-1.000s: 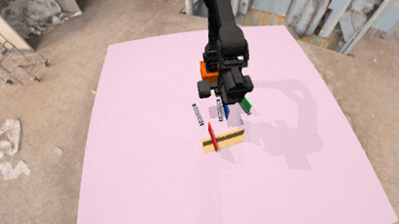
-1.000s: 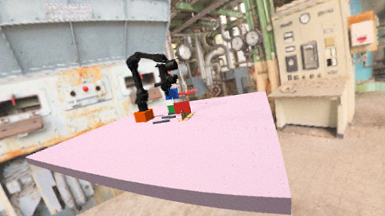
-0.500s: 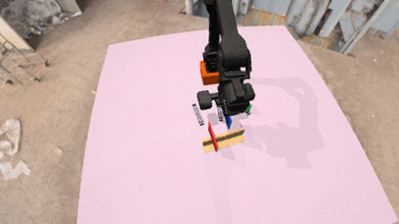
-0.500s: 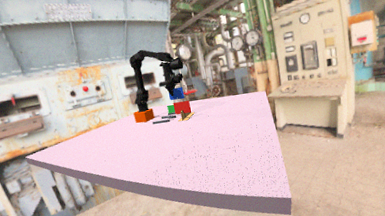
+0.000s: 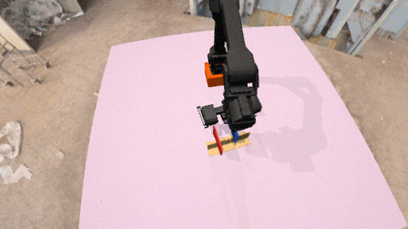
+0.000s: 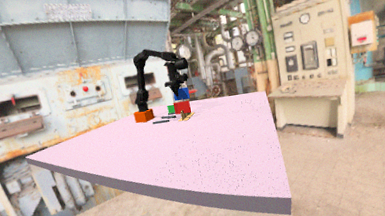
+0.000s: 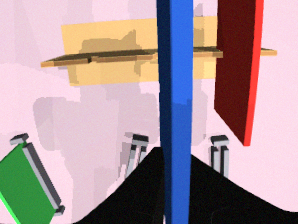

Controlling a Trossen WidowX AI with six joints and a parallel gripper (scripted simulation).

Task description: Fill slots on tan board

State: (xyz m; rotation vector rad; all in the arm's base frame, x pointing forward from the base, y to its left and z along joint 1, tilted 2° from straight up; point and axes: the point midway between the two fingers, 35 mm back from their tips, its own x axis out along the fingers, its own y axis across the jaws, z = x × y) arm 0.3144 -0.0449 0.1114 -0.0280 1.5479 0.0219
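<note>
Right now my gripper tip is 40 mm short of the red board, 50 mm to the left of it and 80 mm above it. The rest, counted from my gripper tip: blue board (30 mm ahead); tan board (30 mm ahead, 110 mm below); green board (110 mm behind, 140 mm to the left, 120 mm below).
</note>
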